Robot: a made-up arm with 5 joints.
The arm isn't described. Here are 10 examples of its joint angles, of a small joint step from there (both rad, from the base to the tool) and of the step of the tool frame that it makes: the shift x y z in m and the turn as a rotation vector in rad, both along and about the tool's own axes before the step.
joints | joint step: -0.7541 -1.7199 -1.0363 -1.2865 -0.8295 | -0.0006 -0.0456 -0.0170 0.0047 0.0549
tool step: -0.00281 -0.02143 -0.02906 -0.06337 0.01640 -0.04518
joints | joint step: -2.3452 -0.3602 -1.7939 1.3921 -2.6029 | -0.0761 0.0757 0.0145 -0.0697 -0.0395
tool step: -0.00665 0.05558 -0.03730 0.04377 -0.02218 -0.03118
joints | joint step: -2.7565 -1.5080 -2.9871 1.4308 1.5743 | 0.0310 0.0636 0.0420 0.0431 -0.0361
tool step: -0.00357 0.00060 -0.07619 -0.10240 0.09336 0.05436
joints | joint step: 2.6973 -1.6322 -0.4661 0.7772 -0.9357 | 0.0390 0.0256 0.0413 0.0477 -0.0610
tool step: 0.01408 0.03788 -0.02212 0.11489 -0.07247 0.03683
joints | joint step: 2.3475 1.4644 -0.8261 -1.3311 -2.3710 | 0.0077 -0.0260 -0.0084 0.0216 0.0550
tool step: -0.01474 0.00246 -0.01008 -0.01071 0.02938 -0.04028
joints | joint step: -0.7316 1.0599 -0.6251 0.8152 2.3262 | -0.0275 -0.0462 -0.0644 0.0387 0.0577
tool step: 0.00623 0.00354 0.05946 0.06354 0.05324 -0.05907
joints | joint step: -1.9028 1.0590 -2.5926 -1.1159 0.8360 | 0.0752 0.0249 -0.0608 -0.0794 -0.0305
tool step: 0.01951 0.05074 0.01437 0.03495 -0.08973 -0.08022
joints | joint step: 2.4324 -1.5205 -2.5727 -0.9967 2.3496 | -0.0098 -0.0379 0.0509 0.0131 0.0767
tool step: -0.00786 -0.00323 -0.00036 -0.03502 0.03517 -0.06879
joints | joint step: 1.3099 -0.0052 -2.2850 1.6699 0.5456 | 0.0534 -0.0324 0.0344 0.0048 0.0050
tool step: 0.00019 0.02134 0.01190 0.03556 -0.01252 0.03265
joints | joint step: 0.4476 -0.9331 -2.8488 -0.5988 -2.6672 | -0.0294 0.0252 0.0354 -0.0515 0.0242
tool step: 0.02916 -0.02920 0.00084 -0.03055 0.00282 -0.01104
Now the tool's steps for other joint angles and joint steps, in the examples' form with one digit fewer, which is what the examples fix.
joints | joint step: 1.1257 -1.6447 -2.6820 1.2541 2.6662 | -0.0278 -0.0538 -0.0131 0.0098 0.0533
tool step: -0.0169 -0.0175 0.0451 0.0507 0.0295 -0.0218
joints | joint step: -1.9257 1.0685 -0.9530 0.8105 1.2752 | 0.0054 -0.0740 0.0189 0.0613 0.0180
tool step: 0.0027 -0.0096 0.0271 -0.0084 0.0081 -0.0118
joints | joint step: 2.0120 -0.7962 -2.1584 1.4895 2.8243 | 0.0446 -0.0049 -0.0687 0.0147 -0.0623
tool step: 0.0072 -0.0145 0.0375 0.0393 0.0390 0.0818
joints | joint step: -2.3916 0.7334 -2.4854 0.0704 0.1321 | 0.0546 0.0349 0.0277 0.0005 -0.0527
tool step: -0.0127 0.0596 0.0101 0.0862 0.0017 0.0430
